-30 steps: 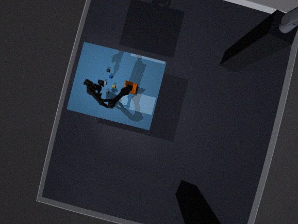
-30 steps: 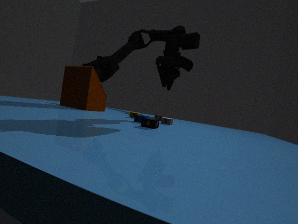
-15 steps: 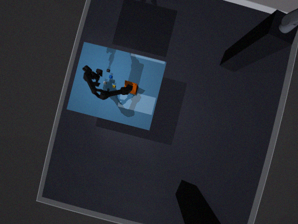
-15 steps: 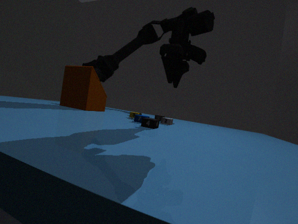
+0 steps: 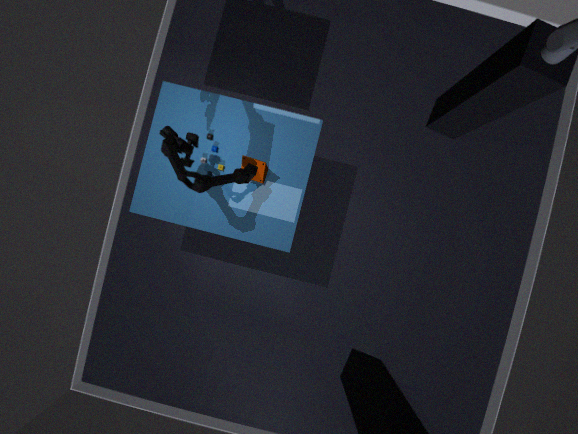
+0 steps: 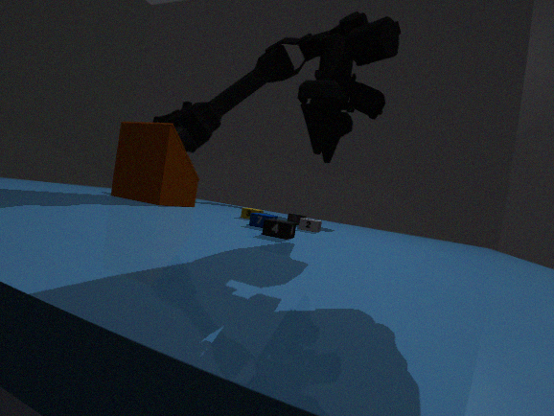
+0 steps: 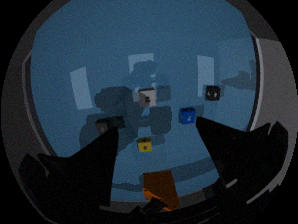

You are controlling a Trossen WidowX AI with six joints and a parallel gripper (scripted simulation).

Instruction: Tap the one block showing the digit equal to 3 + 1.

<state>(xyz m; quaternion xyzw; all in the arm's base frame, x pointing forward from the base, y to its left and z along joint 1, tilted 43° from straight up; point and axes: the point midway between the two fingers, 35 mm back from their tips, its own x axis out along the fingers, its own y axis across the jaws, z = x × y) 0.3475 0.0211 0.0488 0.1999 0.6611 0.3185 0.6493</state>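
My gripper tip is 20 mm short of the black block, 160 mm to the left of it and 120 mm above it. From my gripper tip the other things lie so: white block: 120 mm below; blue block: 40 mm behind, 90 mm to the right, 120 mm below; yellow block: 130 mm behind, 120 mm below.
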